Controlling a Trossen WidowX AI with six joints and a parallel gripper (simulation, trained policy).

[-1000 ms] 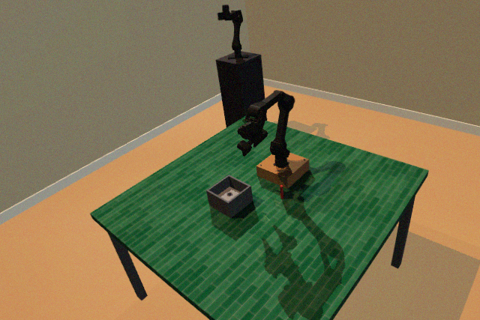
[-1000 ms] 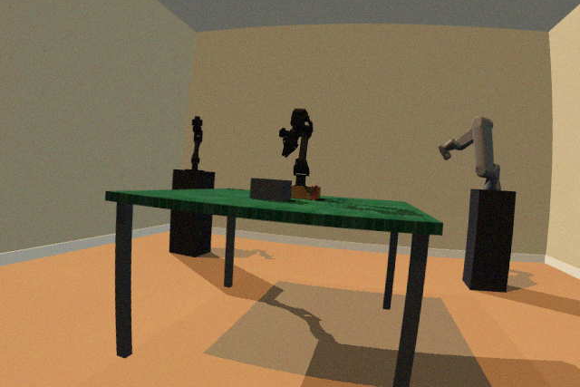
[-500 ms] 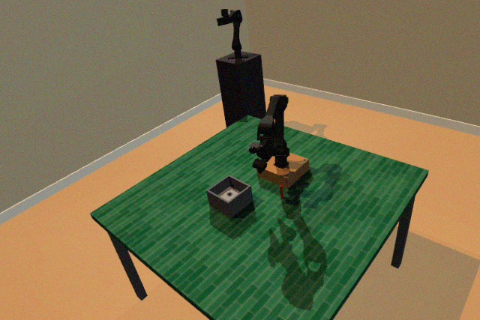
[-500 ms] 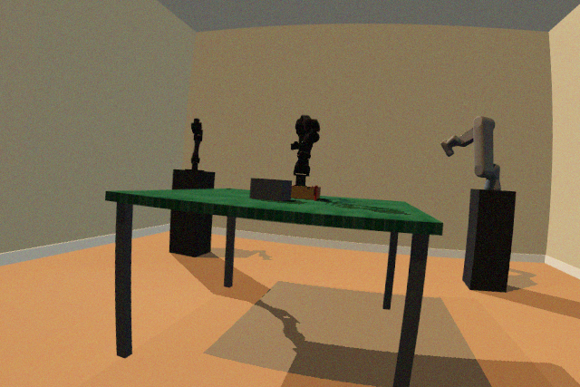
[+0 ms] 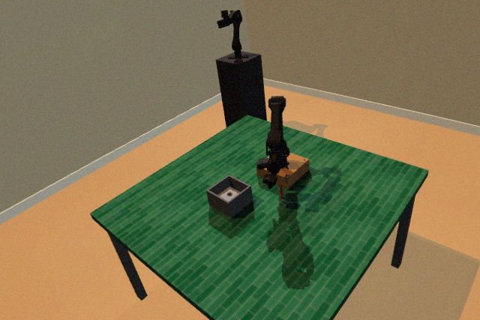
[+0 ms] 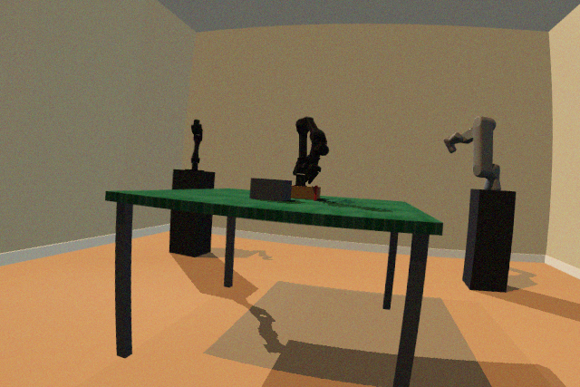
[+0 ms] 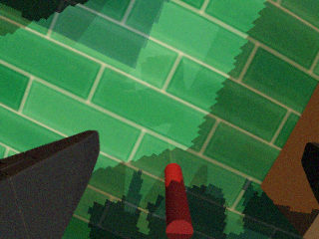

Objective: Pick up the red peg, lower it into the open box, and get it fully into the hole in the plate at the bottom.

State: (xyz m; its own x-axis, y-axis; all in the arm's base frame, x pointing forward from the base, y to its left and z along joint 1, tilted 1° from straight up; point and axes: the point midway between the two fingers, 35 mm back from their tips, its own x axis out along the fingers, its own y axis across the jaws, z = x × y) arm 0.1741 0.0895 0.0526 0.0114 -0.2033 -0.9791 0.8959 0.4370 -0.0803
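Now: the red peg 20 mm behind my gripper tip, 50 mm to the left of it and 50 mm below it. Also, from my gripper tip: grey box (170 mm ahead, 140 mm to the right, 60 mm below); pale plate (170 mm ahead, 140 mm to the right, 40 mm below).
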